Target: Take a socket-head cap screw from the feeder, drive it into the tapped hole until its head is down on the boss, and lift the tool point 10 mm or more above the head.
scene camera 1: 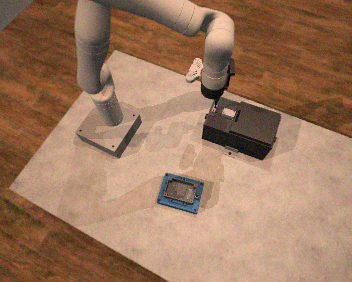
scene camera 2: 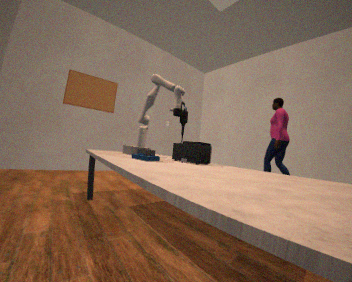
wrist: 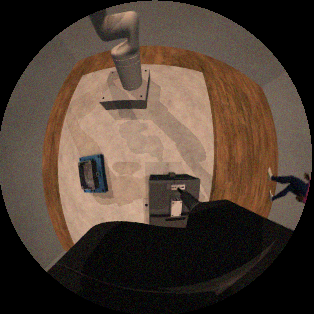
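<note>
The black screw feeder (scene camera 1: 257, 122) (scene camera 2: 192, 152) (wrist: 161, 200) stands on the table, with a small light-coloured pick-up plate near one end of its top. My screwdriver (scene camera 1: 216, 106) (scene camera 2: 182, 140) (wrist: 179, 189) points down with its tip at this pick-up plate. The gap between tip and plate is too small to judge, and whether a screw is on the tip cannot be made out. A grey open housing (scene camera 1: 180, 190) (wrist: 87, 175) sits on a blue fixture plate (scene camera 1: 172, 204) (scene camera 2: 145, 157) (wrist: 103, 172), well away from the tool. The tapped hole cannot be picked out.
The arm's grey base (scene camera 1: 100, 135) (wrist: 125, 104) stands on the pale table (scene camera 1: 125, 215) (scene camera 2: 240, 192) (wrist: 125, 150). A small tab sticks out at the feeder's foot. A person in a pink top (scene camera 2: 280, 125) is beyond the table. An orange board (scene camera 2: 90, 91) hangs on the wall.
</note>
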